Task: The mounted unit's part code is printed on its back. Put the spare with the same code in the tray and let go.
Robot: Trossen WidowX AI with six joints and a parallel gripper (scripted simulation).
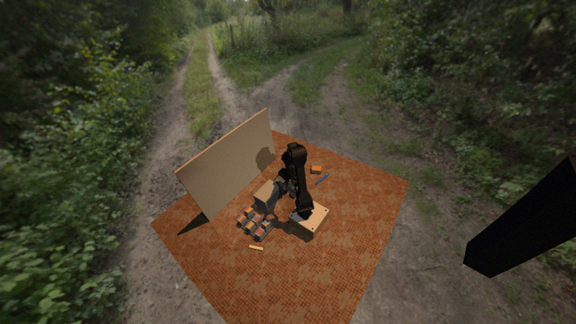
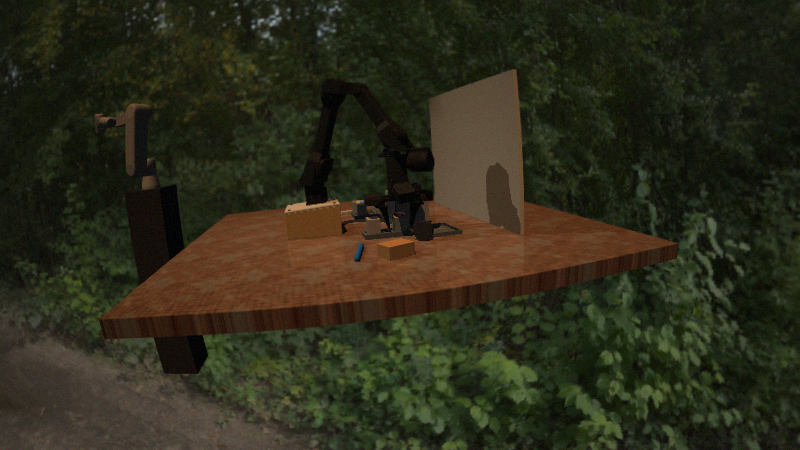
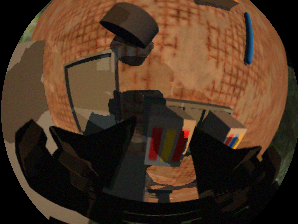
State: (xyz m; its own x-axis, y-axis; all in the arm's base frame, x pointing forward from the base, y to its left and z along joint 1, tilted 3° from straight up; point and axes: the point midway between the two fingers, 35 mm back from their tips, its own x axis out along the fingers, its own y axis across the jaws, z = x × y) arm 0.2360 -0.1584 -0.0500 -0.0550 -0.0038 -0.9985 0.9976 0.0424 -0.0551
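The grey-rimmed tray is 110 mm ahead of my gripper tip, 10 mm to the right of it and 10 mm below it. Also, from my gripper tip: striped spare (80 mm behind, 20 mm above); dark round object (90 mm to the right, 50 mm ahead, 10 mm above); mounted unit (190 mm to the left, 50 mm ahead, 30 mm above).
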